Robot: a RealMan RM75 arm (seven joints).
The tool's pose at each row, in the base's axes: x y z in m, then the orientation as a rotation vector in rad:
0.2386, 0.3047, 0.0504, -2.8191, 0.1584, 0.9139
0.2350, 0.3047, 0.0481, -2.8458, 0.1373, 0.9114
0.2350, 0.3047, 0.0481, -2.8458, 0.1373, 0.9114
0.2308, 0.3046, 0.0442, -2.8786, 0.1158, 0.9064
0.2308, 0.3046, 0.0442, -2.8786, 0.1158, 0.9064
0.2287, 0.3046, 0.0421, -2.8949, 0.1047, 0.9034
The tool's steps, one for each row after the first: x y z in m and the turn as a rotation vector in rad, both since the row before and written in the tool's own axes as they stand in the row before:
-0.0015, 0.0009, 0.0039, -0.0269, 0.0070, -0.0076
0.0000, 0.0000, 0.0000, 0.0000, 0.0000, 0.0000
-0.0011, 0.0011, 0.0055, -0.0318, 0.0099, -0.0064
0.0000, 0.0000, 0.0000, 0.0000, 0.0000, 0.0000
-0.0005, 0.0004, 0.0029, -0.0158, 0.0052, -0.0034

